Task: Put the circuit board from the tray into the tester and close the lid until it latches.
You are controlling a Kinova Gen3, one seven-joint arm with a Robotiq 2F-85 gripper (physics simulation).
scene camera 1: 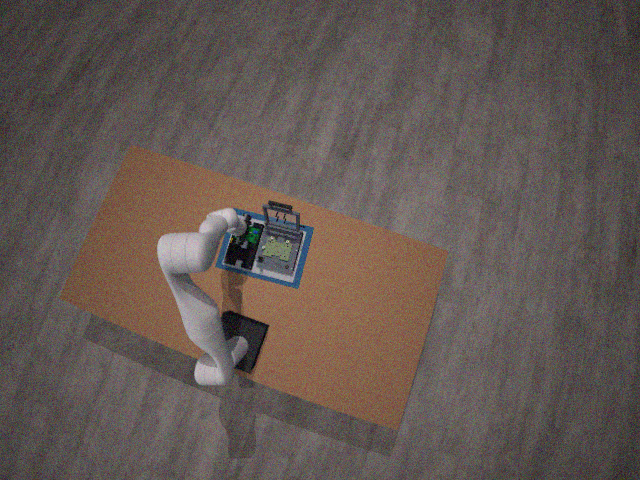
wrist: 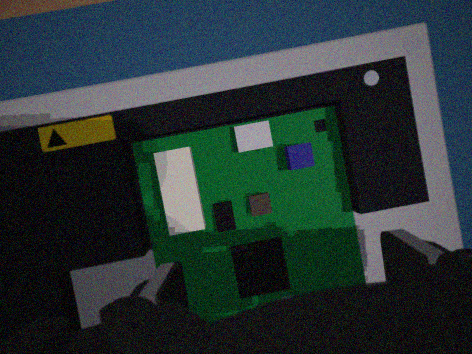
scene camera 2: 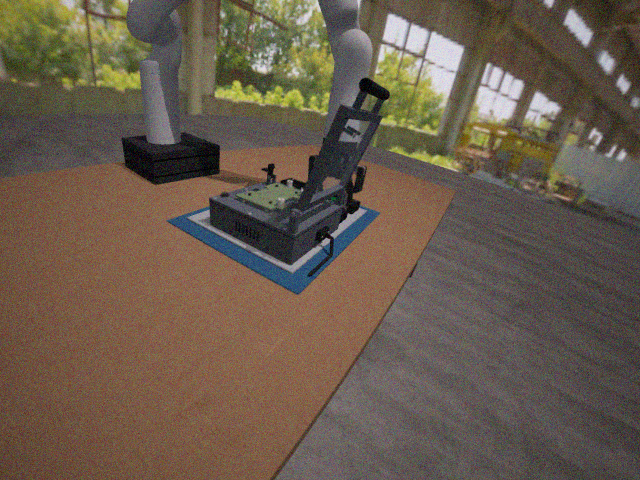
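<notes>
The green circuit board lies flat in the black tray. My gripper is low over the board, its fingers wide apart. In the wrist view the left finger is at the board's edge, and a narrow gap shows between the board and the right finger. The palm side hides the board's lower end. The grey tester stands beside the tray with a pale green bed on top. Its lid is raised, tilted back, with a black handle.
Tray and tester stand on a blue-edged mat on the orange-brown table. A black cable comes out of the tester's back. The black robot base stands on the table. A yellow label is on the tray.
</notes>
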